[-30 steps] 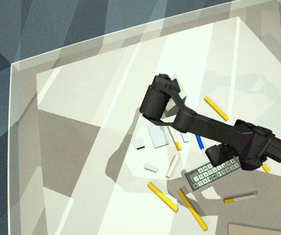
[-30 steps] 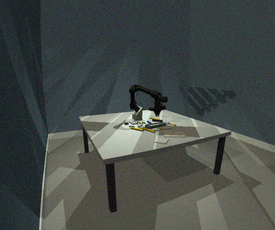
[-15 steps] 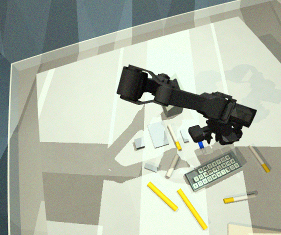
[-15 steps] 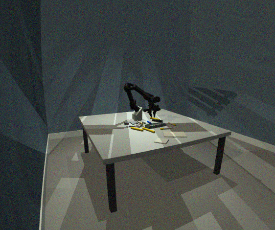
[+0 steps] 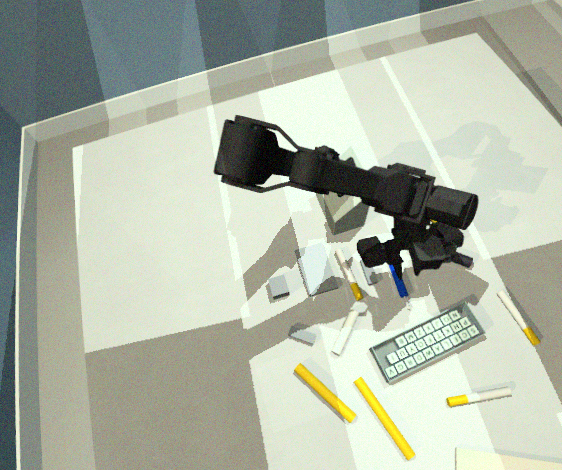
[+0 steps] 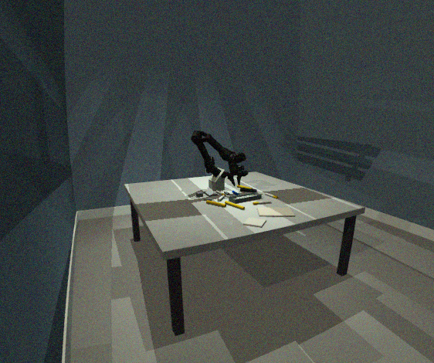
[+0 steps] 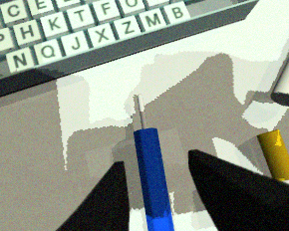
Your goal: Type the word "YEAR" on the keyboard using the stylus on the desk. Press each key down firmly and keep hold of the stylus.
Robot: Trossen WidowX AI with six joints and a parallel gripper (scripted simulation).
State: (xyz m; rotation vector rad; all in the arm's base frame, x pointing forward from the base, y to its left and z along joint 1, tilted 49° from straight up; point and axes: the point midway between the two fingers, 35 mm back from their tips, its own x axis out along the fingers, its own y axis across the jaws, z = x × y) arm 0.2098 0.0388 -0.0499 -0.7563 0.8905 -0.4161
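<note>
Now: the blue pen 1 cm ahead of my gripper tip and 6 cm below it. The rest, counted from my gripper tip: white stick 6 cm ahead, 14 cm to the right, 6 cm below; then paper sheet 42 cm ahead, 6 cm to the left, 6 cm below; then dark grey rod 5 cm behind, 12 cm to the left, 5 cm below.
</note>
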